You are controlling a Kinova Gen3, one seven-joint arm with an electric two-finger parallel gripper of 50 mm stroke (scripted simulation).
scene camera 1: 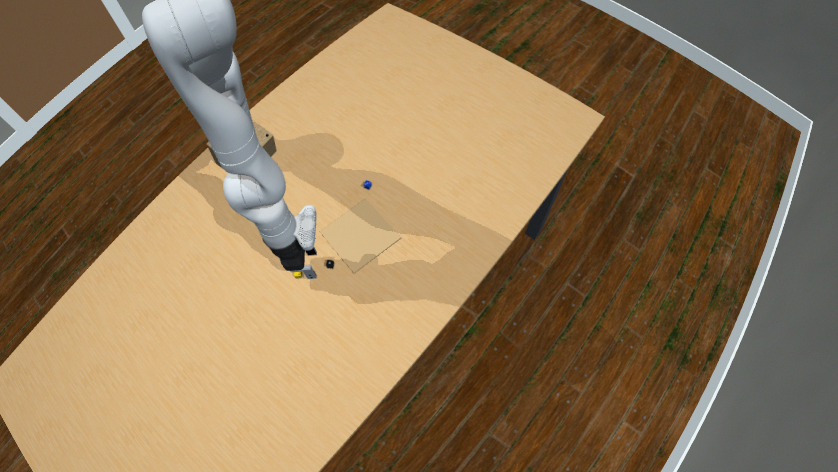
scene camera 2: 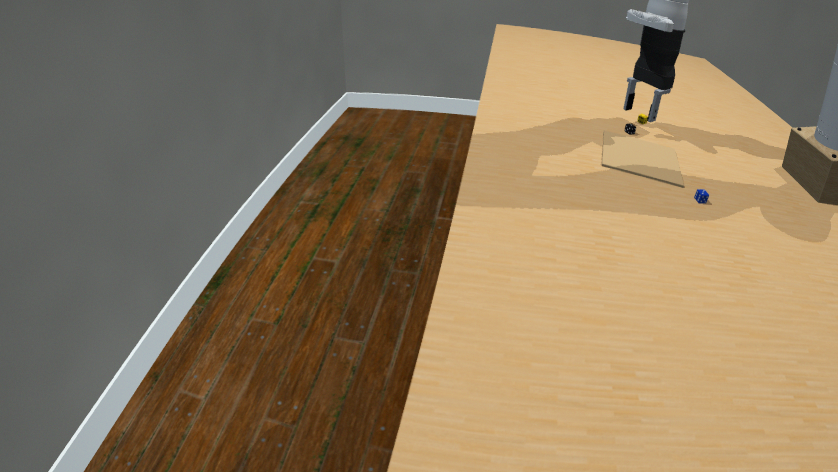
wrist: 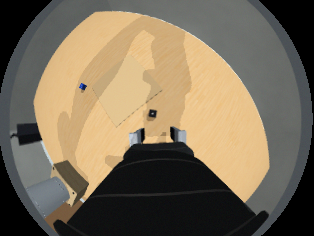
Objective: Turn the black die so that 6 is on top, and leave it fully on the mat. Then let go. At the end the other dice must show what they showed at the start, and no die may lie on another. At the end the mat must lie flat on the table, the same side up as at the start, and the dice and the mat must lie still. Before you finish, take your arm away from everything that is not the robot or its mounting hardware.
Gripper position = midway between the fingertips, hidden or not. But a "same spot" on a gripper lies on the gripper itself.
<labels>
My gripper shows in scene camera 1, in scene camera 2 and in the wrist view (157, 132). The same spot on my gripper: (scene camera 1: 307, 270) is (scene camera 2: 629, 77).
</labels>
